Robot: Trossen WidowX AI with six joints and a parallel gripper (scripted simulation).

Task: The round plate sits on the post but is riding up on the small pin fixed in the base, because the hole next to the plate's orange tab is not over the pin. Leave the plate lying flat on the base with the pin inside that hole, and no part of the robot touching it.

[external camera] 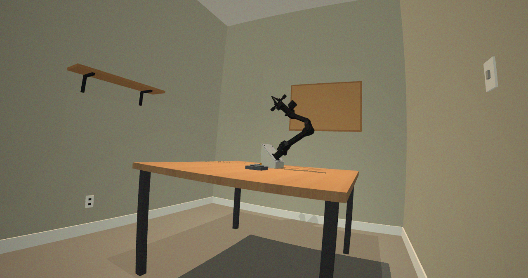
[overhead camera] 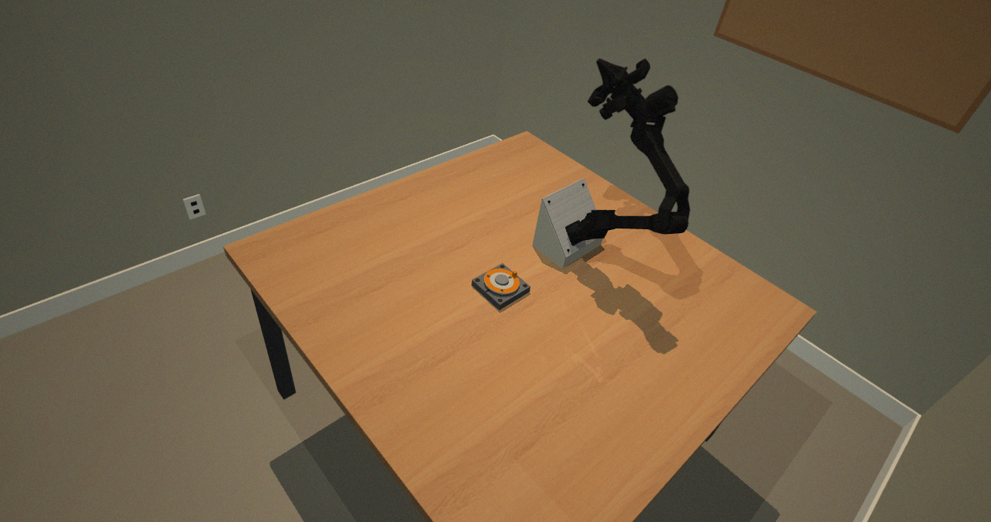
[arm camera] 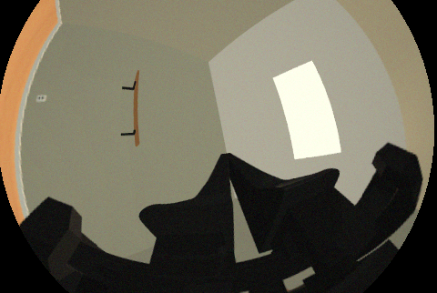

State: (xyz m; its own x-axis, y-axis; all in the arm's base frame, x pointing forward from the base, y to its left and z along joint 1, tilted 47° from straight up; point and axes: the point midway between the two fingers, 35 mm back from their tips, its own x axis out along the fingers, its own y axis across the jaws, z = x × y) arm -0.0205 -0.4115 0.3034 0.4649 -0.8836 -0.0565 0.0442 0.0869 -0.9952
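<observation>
The round plate lies 280 mm ahead of my gripper tip, 70 mm to the left of it and 580 mm below it. The rest, counted from my gripper tip: dark grey square base (310 mm ahead, 70 mm to the left, 600 mm below).
</observation>
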